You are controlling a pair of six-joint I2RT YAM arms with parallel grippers.
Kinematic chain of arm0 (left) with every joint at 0, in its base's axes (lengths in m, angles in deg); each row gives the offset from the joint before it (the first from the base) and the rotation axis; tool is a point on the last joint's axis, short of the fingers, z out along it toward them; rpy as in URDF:
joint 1: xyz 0 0 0.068 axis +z
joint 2: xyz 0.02 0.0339 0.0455 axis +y
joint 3: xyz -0.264 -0.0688 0 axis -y
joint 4: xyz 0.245 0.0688 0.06 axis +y
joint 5: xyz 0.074 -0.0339 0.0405 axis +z
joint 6: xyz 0.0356 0 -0.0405 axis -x
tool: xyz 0 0 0 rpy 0 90 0
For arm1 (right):
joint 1: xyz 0 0 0.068 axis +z
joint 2: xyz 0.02 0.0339 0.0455 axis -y
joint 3: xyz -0.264 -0.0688 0 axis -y
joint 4: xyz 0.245 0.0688 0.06 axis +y
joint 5: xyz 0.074 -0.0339 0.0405 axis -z
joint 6: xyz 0.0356 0 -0.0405 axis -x
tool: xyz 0 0 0 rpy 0 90 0
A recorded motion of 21 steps. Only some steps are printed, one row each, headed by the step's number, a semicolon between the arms.
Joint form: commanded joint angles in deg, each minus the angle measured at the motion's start. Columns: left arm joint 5, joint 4, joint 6, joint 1, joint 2, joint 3; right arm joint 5, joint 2, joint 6, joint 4, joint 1, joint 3.
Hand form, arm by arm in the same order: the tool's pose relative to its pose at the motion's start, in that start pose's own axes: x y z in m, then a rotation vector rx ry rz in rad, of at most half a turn. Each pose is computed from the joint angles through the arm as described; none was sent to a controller.
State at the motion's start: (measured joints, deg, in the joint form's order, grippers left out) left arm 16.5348 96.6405 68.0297 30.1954 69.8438 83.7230; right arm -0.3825 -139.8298 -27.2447 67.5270 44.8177 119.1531
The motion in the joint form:
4: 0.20 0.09 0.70 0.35 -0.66 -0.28; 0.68 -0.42 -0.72 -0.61 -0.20 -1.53
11: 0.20 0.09 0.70 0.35 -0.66 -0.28; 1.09 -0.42 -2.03 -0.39 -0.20 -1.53
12: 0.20 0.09 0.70 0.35 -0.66 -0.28; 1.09 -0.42 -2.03 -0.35 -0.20 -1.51
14: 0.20 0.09 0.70 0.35 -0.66 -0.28; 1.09 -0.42 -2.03 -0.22 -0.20 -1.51
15: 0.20 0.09 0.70 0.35 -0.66 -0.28; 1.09 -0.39 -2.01 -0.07 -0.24 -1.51
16: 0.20 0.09 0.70 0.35 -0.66 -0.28; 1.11 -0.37 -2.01 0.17 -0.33 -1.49
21: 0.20 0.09 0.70 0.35 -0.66 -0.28; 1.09 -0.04 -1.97 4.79 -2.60 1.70
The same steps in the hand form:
4: -0.0001 0.0033 -0.0006 0.0013 -0.0051 -0.0195; 0.0015 -0.0032 0.0099 0.0214 0.0152 0.0161
11: -0.0001 0.0033 -0.0006 0.0013 -0.0051 -0.0195; 0.0018 -0.0036 0.0099 0.0297 0.0150 0.0388
12: -0.0001 0.0033 -0.0006 0.0013 -0.0051 -0.0195; 0.0018 -0.0036 0.0098 0.0299 0.0153 0.0388
14: -0.0001 0.0033 -0.0006 0.0013 -0.0051 -0.0195; 0.0020 -0.0037 0.0098 0.0309 0.0173 0.0388
15: -0.0001 0.0033 -0.0006 0.0013 -0.0051 -0.0195; 0.0021 -0.0042 0.0096 0.0319 0.0191 0.0392
16: -0.0001 0.0033 -0.0006 0.0013 -0.0051 -0.0195; 0.0022 -0.0050 0.0093 0.0339 0.0220 0.0407
21: -0.0001 0.0033 -0.0006 0.0013 -0.0051 -0.0195; -0.0053 -0.0220 -0.0074 0.0428 0.0392 0.0796

